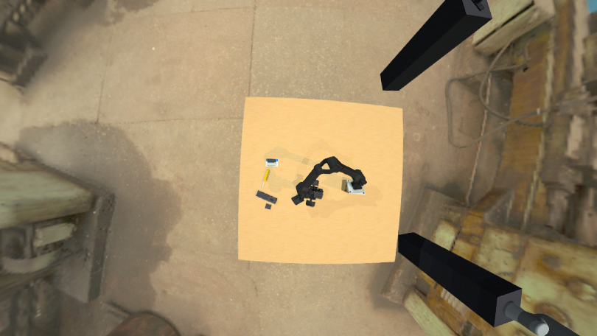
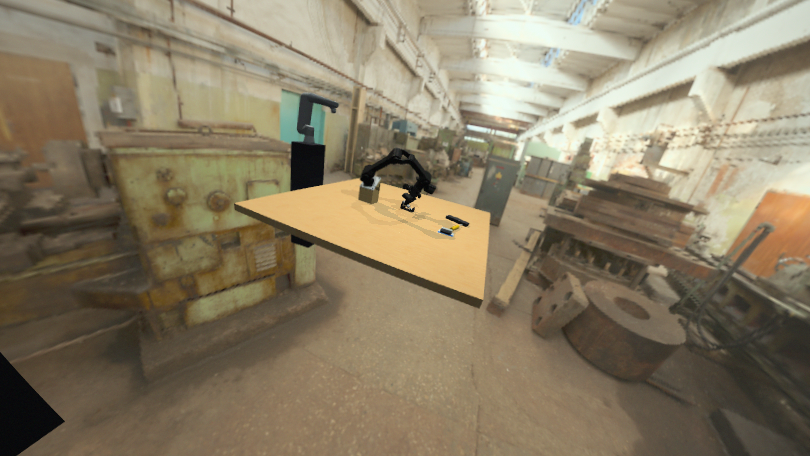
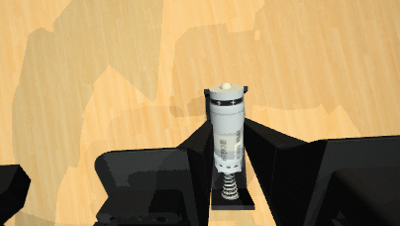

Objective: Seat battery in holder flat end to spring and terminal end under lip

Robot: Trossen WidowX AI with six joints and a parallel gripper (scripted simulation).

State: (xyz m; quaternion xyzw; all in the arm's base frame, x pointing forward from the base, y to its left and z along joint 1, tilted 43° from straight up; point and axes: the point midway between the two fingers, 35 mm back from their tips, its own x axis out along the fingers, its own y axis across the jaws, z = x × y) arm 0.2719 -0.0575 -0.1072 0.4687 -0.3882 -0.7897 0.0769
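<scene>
The battery is 1 cm above my gripper tip. The rest, counted from my gripper tip: yellow screwdriver: 37 cm ahead, 12 cm to the right, 2 cm below; then black battery door: 36 cm ahead, 9 cm to the left, 3 cm below; then black remote control: 37 cm ahead, 1 cm to the left, 1 cm below.
</scene>
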